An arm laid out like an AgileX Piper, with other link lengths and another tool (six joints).
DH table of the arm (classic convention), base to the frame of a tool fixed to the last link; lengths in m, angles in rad. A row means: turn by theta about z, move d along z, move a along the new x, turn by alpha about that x. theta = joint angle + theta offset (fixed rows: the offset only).
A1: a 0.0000; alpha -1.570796; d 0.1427; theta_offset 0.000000
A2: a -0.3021; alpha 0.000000; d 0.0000; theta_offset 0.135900
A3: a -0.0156; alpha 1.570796; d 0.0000; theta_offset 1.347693
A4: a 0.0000; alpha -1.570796; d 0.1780; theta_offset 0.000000
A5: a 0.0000; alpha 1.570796; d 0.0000; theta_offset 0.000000
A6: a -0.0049; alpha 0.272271; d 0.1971; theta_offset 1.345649
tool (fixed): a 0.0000; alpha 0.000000; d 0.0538; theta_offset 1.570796
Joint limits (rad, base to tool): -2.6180..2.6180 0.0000..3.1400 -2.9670..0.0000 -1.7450..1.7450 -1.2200..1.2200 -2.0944..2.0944
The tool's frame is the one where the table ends.
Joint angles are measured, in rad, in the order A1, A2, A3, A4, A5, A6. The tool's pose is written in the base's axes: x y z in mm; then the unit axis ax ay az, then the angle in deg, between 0 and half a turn. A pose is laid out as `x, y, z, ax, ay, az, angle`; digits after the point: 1 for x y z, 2 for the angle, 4 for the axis.
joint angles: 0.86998, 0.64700, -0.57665, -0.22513, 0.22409, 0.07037
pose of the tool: 148.7, 141.9, 313.2, -0.7184, -0.4544, -0.5267, 171.33
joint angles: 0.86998, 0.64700, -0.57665, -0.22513, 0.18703, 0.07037
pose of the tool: 148.6, 144.8, 322.0, -0.7096, -0.4512, -0.5412, 170.56
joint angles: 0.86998, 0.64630, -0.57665, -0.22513, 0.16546, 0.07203
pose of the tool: 148.4, 146.4, 327.2, -0.7046, -0.4487, -0.5497, 170.03
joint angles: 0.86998, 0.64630, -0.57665, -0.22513, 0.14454, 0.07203
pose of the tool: 148.1, 147.9, 332.2, -0.6994, -0.4468, -0.5578, 169.60
